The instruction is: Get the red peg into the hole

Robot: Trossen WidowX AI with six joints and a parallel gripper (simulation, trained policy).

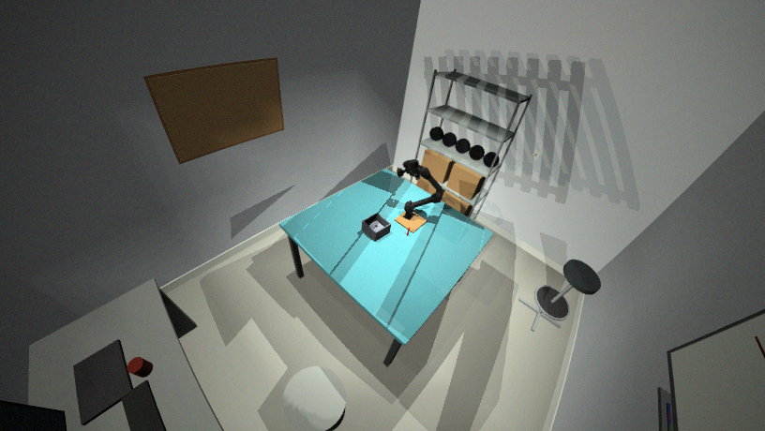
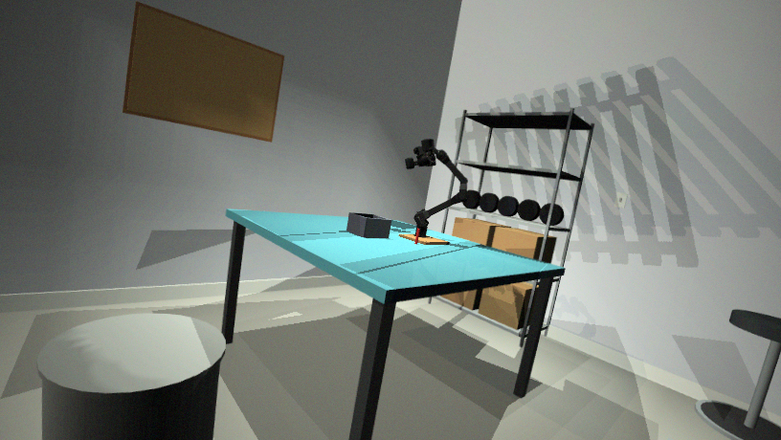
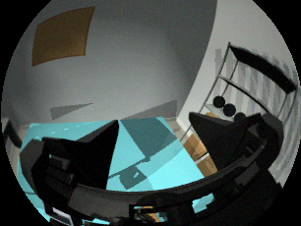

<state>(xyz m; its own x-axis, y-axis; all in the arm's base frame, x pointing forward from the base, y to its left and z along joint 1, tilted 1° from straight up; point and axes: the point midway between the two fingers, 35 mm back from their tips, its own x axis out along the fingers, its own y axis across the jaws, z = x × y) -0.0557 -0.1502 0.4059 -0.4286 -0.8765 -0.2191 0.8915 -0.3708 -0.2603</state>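
The red peg lies 24 cm ahead of my gripper tip, 29 cm to the left of it and 37 cm below it. From my gripper tip the other things lie so: dark box: 38 cm ahead, 7 cm to the left, 39 cm below; then grey plate: 38 cm ahead, 7 cm to the left, 37 cm below.
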